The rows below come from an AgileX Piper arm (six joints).
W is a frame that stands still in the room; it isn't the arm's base.
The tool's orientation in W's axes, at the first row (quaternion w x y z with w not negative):
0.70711 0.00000 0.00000 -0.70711
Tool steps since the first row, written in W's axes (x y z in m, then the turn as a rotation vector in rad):
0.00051 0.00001 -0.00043 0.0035 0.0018 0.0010
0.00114 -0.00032 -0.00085 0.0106 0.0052 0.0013
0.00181 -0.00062 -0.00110 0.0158 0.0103 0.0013
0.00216 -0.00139 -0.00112 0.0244 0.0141 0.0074
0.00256 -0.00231 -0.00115 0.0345 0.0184 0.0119
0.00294 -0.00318 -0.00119 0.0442 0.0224 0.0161
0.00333 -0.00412 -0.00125 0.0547 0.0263 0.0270
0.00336 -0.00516 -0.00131 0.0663 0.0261 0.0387
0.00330 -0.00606 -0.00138 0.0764 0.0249 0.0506
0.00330 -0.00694 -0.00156 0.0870 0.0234 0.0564
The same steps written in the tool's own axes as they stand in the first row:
-0.00001 0.00051 -0.00043 -0.0018 0.0035 0.0010
0.00032 0.00114 -0.00085 -0.0052 0.0106 0.0013
0.00062 0.00181 -0.00110 -0.0103 0.0158 0.0013
0.00139 0.00216 -0.00112 -0.0141 0.0244 0.0074
0.00231 0.00256 -0.00115 -0.0184 0.0345 0.0119
0.00318 0.00294 -0.00119 -0.0224 0.0442 0.0161
0.00412 0.00333 -0.00125 -0.0263 0.0547 0.0270
0.00516 0.00336 -0.00131 -0.0261 0.0663 0.0387
0.00606 0.00330 -0.00138 -0.0249 0.0764 0.0506
0.00694 0.00330 -0.00156 -0.0234 0.0870 0.0564

